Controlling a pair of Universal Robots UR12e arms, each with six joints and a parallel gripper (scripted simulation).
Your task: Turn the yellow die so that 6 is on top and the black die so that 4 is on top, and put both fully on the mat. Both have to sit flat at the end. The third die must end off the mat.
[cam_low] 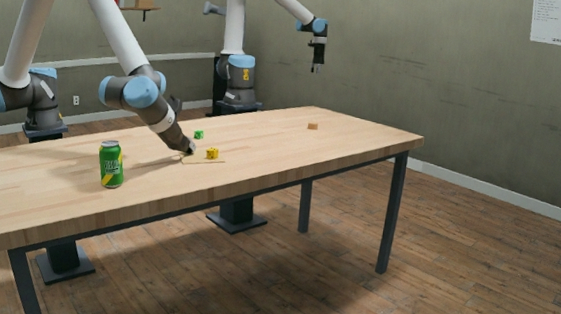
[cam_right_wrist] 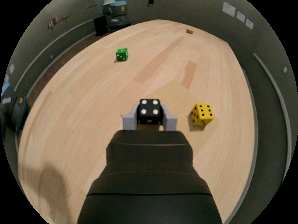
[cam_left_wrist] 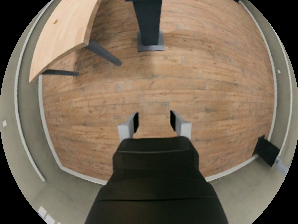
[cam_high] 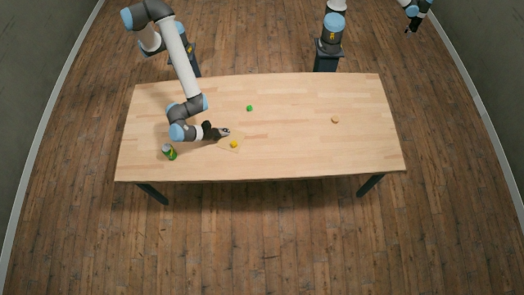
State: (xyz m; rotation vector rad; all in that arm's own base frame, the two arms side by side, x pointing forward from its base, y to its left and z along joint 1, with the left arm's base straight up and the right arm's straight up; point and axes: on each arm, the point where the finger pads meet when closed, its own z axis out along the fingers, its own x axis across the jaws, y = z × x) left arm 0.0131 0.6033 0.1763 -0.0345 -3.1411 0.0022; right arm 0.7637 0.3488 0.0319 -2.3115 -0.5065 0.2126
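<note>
Right now the black die is 1 cm to the left of my right hand and 1 cm below it. The rest, counted from my right hand: green die: 17 cm behind, 14 cm to the left, 2 cm below; then tan mat: 4 cm ahead, 3 cm to the left, 3 cm below; then yellow die: 8 cm ahead, 5 cm to the left, 1 cm below.
</note>
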